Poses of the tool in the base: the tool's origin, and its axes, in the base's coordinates. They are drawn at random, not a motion.
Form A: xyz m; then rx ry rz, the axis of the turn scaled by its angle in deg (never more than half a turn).
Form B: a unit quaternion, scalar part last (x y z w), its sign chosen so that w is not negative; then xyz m. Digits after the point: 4 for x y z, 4 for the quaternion.
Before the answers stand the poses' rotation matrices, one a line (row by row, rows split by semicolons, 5 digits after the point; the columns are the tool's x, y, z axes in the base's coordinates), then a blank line. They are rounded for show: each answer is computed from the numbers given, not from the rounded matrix.
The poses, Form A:
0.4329 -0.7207 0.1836 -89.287 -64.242 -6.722
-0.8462 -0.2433 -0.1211 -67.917 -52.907 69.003
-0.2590 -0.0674 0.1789 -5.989 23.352 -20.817
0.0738 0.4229 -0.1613 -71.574 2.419 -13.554
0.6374 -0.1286 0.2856 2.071 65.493 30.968
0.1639 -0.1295 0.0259 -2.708 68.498 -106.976
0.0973 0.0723 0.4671 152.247 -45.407 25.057
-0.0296 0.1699 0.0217 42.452 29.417 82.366
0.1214 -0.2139 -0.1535 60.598 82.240 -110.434
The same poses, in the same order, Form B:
0.53781 0.69266 -0.48060; 0.57817 0.11186 0.80821; 0.61358 -0.71254 -0.34032
0.16312 -0.18870 -0.96839; 0.98418 -0.03763 0.17311; -0.06911 -0.98131 0.17957
0.85474 0.32414 0.40540; -0.36566 0.93036 0.02707; -0.36839 -0.17138 0.91374
0.97482 0.15473 0.16059; -0.20073 0.29505 0.93416; 0.09716 -0.94287 0.31868
0.30169 -0.38941 0.87025; 0.42551 0.87183 0.24261; -0.85319 0.29711 0.42872
-0.60186 0.65351 0.45900; -0.69034 -0.13680 -0.71043; -0.40148 -0.74445 0.53348
0.79782 -0.57080 0.19410; -0.46853 -0.78961 -0.39624; 0.37944 0.22518 -0.89740
0.08896 -0.69177 0.71662; 0.98923 -0.02261 -0.14463; 0.11625 0.72177 0.68230
-0.56642 0.77394 -0.28318; 0.04956 -0.31101 -0.94911; -0.82263 -0.55163 0.13781

-0.6645 -0.4781 -0.0500 0.5721 0.4329 -0.7207 0.1836
-0.5053 -0.3936 0.5133 0.5712 -0.8462 -0.2433 -0.1211
-0.0516 0.2012 -0.1793 0.9616 -0.2590 -0.0674 0.1789
-0.5833 0.0197 -0.1105 0.8044 0.0738 0.4229 -0.1613
0.0169 0.5342 0.2526 0.8066 0.6374 -0.1286 0.2856
-0.0191 0.4826 -0.7537 0.4458 0.1639 -0.1295 0.0259
0.9334 -0.2784 0.1536 0.1664 0.0973 0.0723 0.4671
0.3276 0.2270 0.6356 0.6612 -0.0296 0.1699 0.0217
0.3895 0.5286 -0.7098 0.2551 0.1214 -0.2139 -0.1535

